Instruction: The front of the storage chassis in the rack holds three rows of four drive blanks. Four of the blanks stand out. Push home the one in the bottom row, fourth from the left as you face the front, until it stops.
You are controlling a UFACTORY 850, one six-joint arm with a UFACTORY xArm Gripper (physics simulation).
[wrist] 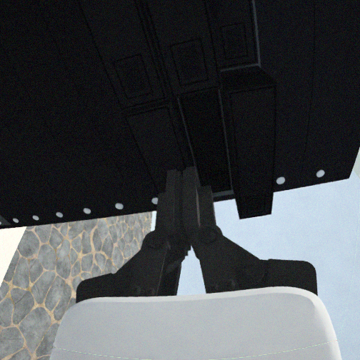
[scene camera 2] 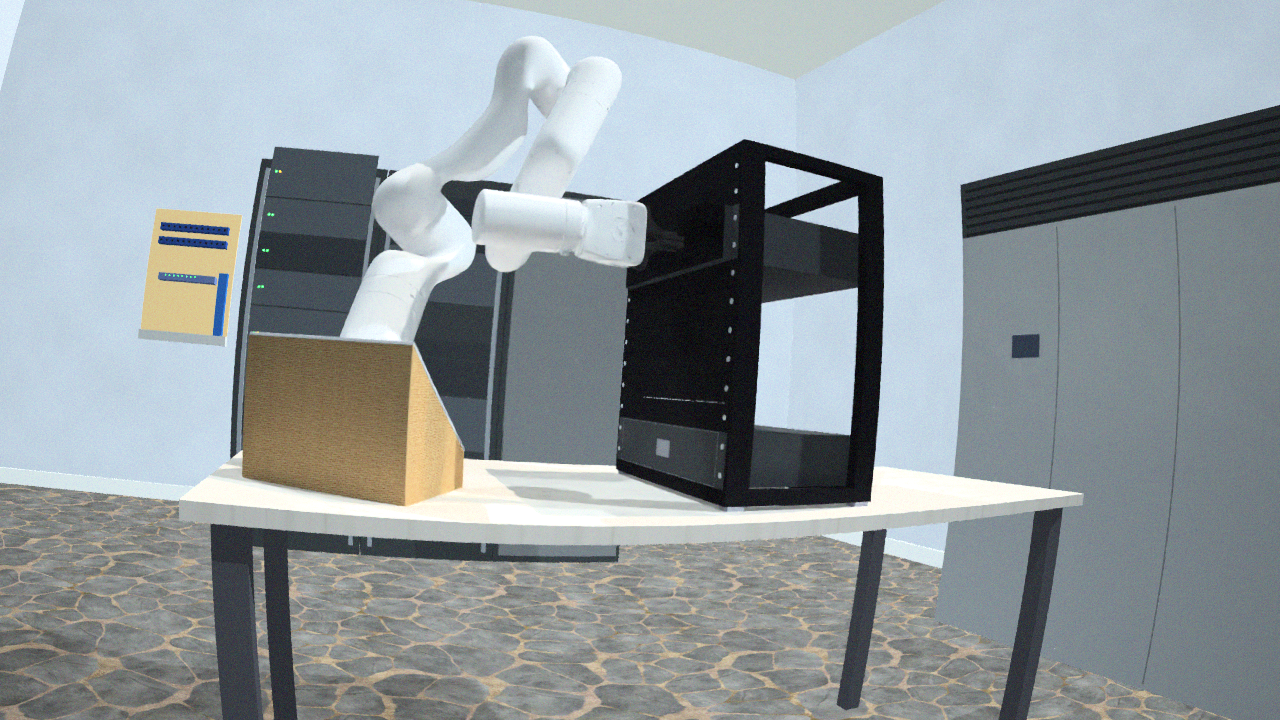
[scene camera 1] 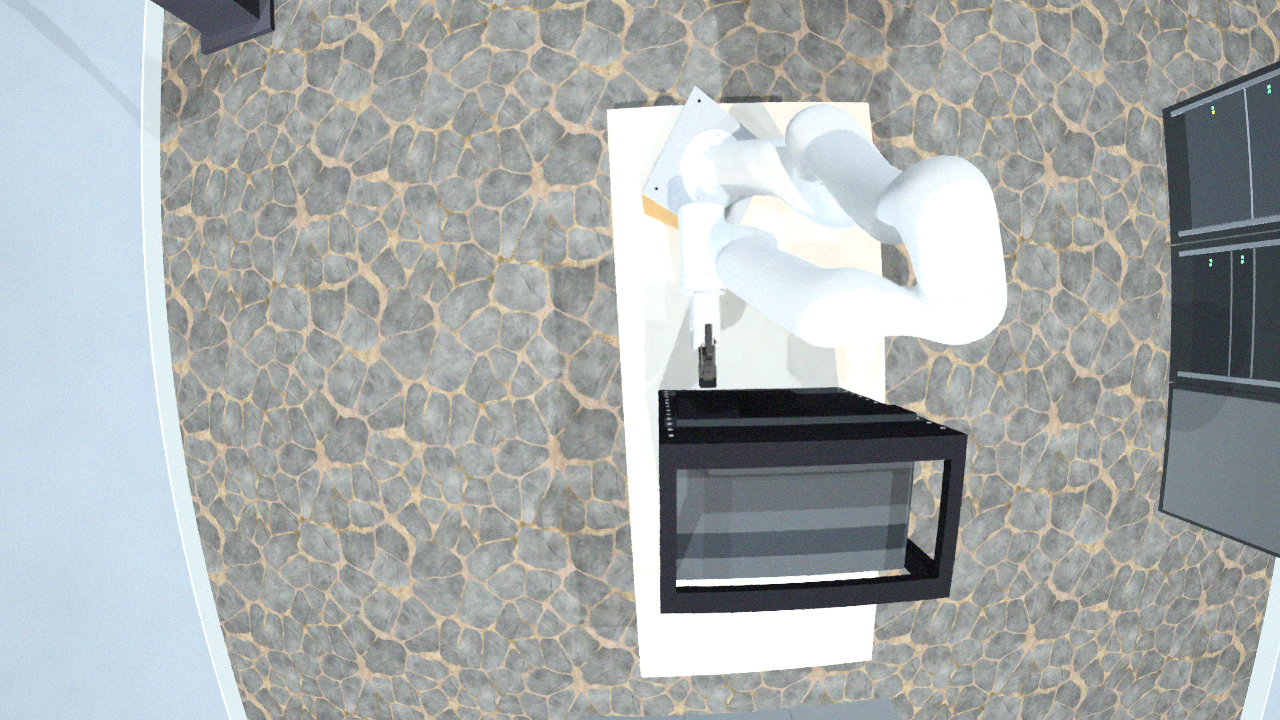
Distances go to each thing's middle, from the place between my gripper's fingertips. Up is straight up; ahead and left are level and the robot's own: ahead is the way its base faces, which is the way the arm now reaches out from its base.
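Black rack (scene camera 2: 693,318): my hand 0.14 m to the right of it, 0.2 m short of it, 0.12 m above it.
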